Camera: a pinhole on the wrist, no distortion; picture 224 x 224 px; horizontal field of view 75.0 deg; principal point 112.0 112.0 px. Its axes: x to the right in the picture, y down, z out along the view. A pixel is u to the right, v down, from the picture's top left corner.
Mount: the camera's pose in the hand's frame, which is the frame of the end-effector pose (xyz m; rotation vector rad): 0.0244 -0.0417 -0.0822 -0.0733 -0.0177 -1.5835
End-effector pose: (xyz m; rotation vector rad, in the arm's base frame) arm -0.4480 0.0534 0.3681 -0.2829 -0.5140 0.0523
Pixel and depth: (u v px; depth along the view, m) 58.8 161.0 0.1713
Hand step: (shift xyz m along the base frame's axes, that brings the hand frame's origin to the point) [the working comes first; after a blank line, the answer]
In the camera's frame: -0.0624 0.0575 0.1713

0.0370 0.0602 0.1033
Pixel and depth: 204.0 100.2 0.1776
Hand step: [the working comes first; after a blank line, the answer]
In the camera's frame: 0.1119 -0.0144 0.1776

-0.0402 -0.1096 0.1321
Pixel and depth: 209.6 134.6 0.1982
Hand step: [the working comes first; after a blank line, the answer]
In the camera's frame: 0.1325 0.0307 0.1982

-0.0109 -0.1182 0.1763
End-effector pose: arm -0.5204 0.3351 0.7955 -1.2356 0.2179 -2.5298
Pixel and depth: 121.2 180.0 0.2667
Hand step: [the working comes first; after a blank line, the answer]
In the camera's frame: 0.0168 0.1242 0.2667

0.0417 -0.0121 0.2401
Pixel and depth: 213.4 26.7 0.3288
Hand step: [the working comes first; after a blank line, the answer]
In the camera's frame: 0.2284 -0.1922 0.3288

0.2480 0.2881 0.1134
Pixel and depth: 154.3 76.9 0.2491
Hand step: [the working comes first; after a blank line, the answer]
In the camera's frame: 0.0722 -0.0599 0.2491

0.1308 0.1023 0.1126
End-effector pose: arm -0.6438 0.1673 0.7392 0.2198 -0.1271 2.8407
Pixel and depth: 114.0 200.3 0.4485
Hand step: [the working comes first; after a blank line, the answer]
In the camera's frame: 0.0061 0.2713 0.4485

-0.2383 0.0724 0.4031
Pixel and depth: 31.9 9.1 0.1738
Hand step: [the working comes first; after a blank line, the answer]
In the camera's frame: -0.0954 -0.1225 0.1738

0.0792 -0.0973 0.0695
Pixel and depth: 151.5 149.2 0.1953
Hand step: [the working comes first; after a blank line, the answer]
In the camera's frame: 0.0529 0.0498 0.1953

-0.0361 0.0900 0.1308
